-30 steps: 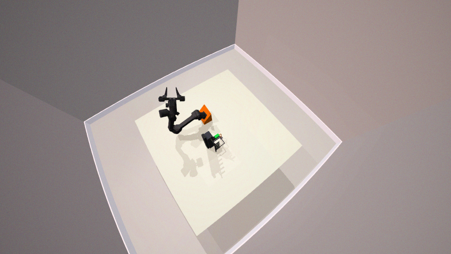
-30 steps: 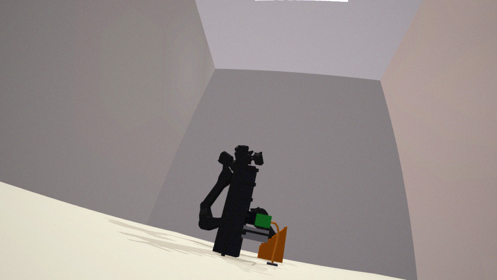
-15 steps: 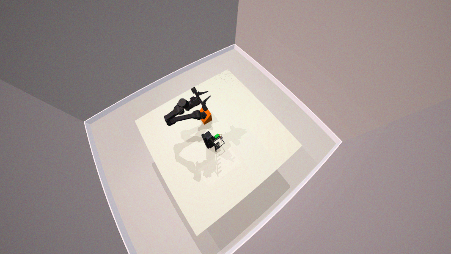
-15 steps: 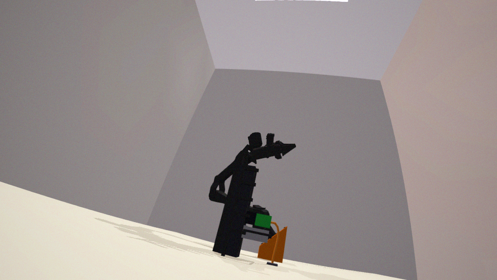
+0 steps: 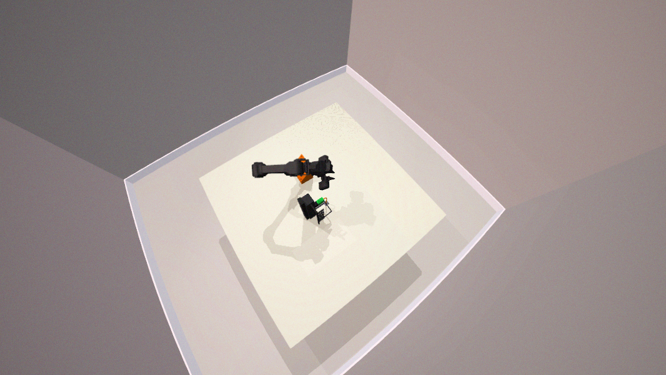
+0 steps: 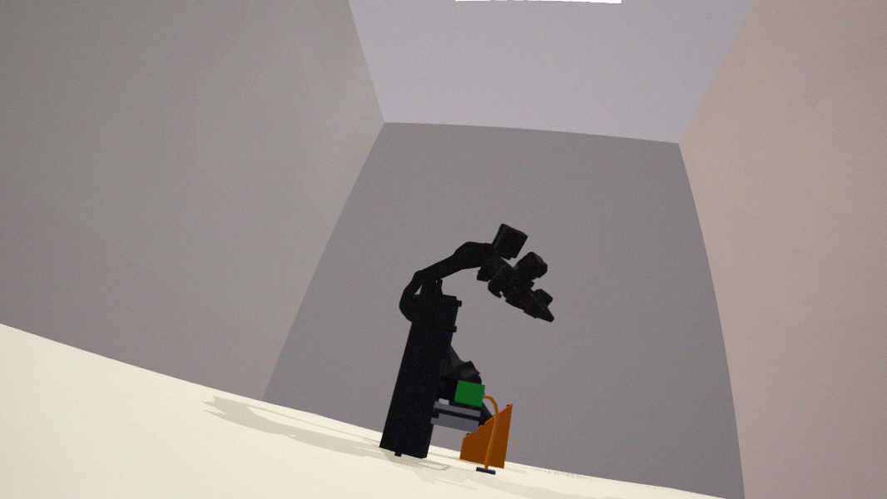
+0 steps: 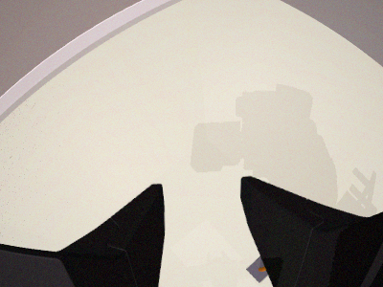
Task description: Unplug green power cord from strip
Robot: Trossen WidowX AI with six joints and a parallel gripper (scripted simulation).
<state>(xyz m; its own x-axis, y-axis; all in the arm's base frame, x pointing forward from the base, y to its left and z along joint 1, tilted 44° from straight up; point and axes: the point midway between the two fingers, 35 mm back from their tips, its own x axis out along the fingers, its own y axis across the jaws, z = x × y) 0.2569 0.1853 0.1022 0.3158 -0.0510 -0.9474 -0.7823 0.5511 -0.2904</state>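
The green plug is 2 cm ahead of my gripper tip, 14 cm to the right of it and 16 cm below it.
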